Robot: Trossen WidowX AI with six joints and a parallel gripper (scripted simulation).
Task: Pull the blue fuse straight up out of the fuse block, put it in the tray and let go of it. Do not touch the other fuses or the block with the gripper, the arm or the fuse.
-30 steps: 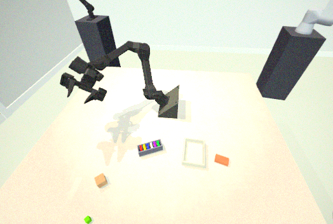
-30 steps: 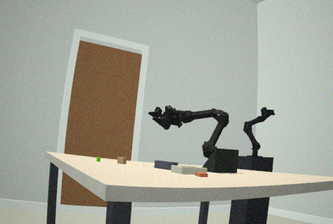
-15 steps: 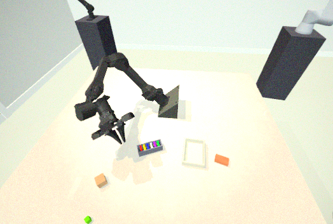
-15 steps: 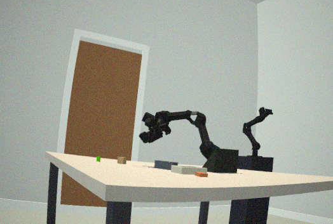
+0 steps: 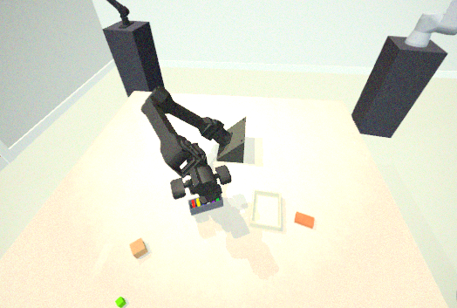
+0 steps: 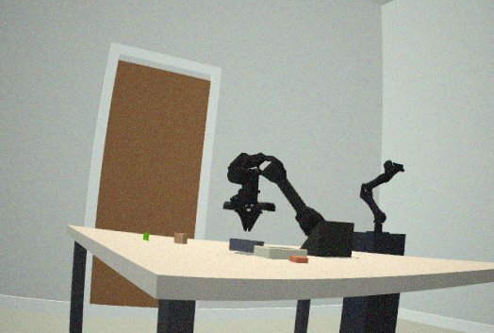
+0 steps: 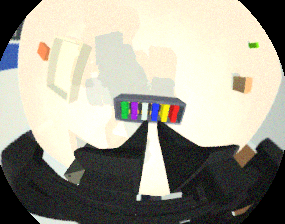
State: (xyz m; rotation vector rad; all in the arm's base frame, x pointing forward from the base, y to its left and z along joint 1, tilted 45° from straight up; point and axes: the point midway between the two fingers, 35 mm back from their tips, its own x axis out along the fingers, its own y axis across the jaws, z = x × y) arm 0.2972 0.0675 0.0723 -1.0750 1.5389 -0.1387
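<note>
The blue fuse lies 1 cm to the right of my gripper tip and 5 cm below it. The rest, counted from my gripper tip: tray: 3 cm behind, 21 cm to the left, 7 cm below.
</note>
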